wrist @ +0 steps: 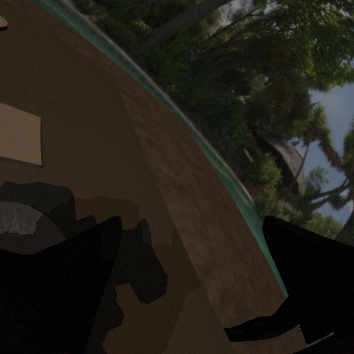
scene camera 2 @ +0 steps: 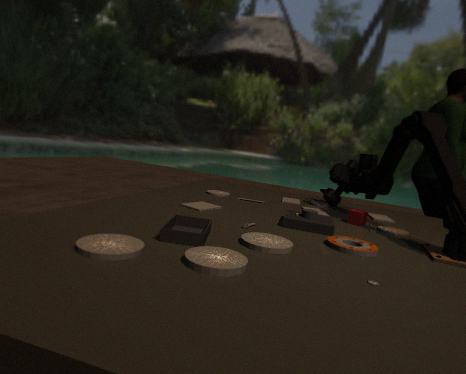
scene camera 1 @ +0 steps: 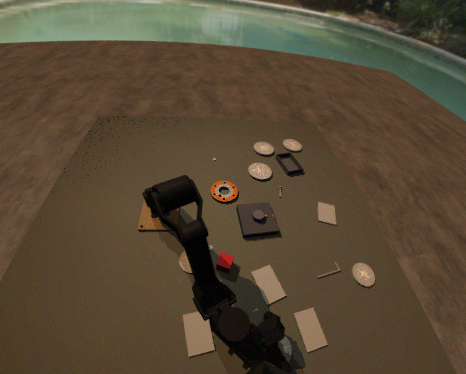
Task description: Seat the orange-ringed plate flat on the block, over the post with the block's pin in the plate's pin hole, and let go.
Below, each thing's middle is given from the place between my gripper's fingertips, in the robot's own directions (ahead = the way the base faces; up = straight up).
My hand is 61 cm to the right of the orange-ringed plate (scene camera 2: 352, 246), 8 cm above it and 1 cm short of it. Round my hand: dark tray (scene camera 2: 184, 230) (72 cm to the left, 35 cm ahead, 7 cm below).
